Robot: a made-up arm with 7 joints.
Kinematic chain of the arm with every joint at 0, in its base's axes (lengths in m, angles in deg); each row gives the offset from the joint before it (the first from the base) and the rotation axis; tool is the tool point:
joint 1: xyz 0 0 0.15 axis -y
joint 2: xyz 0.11 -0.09 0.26 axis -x
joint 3: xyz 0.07 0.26 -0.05 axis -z
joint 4: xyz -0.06 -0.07 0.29 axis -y
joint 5: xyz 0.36 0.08 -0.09 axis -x
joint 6: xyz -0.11 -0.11 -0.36 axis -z
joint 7: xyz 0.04 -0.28 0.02 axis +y
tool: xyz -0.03 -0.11 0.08
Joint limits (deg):
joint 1: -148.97..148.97
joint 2: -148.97..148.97
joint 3: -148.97..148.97
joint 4: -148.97..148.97
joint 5: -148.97..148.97
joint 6: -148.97..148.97
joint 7: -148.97..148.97
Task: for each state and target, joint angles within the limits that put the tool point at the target. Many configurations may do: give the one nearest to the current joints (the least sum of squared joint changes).
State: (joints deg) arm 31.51 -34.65 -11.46 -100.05 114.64 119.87 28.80
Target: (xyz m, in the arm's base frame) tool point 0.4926 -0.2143 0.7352
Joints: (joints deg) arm -12.54 -47.53 -22.92 -91.79 125.34 90.39 38.93
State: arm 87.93 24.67 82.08 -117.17 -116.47 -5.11 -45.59
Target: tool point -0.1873 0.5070 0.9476
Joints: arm 91.03 22.76 98.53 -114.70 -129.28 -2.61 -47.53
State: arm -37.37 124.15 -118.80 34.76 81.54 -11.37 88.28
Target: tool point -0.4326 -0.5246 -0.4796
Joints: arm -66.12 148.97 -119.11 29.73 56.58 -30.82 104.20
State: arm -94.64 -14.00 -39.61 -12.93 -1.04 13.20 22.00
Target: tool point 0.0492 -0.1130 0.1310
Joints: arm -91.85 -22.63 -16.47 -26.25 -19.31 42.57 15.35
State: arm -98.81 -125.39 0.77 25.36 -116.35 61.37 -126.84
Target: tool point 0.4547 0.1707 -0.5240
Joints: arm -115.64 -97.19 19.05 27.13 -63.27 48.28 -124.21
